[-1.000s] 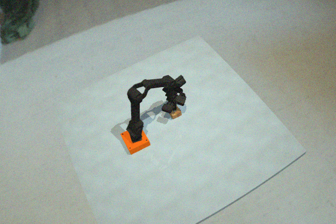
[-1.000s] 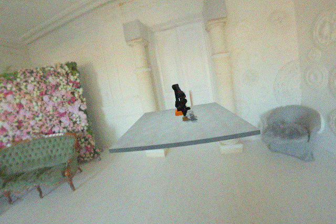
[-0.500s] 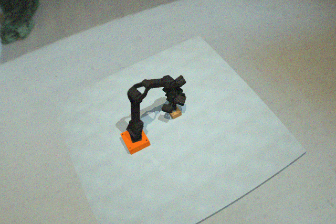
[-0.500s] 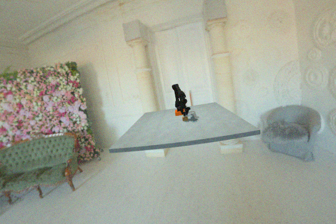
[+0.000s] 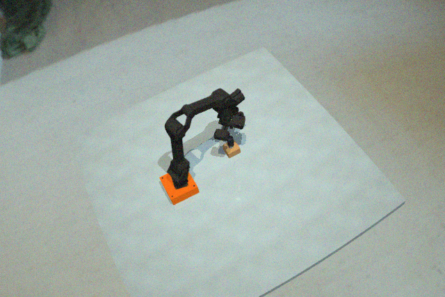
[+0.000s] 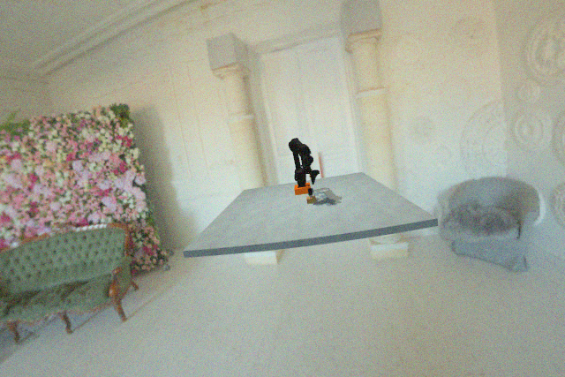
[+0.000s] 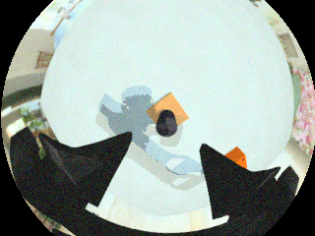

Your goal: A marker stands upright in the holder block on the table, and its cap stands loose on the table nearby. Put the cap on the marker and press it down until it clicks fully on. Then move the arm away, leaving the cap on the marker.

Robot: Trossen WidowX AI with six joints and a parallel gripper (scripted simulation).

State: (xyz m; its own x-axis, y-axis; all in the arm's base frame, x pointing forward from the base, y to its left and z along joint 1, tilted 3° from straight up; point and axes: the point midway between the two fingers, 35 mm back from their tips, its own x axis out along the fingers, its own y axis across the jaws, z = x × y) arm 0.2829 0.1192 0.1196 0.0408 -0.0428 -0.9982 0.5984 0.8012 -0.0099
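The marker cap lies 60 mm below my gripper tip.
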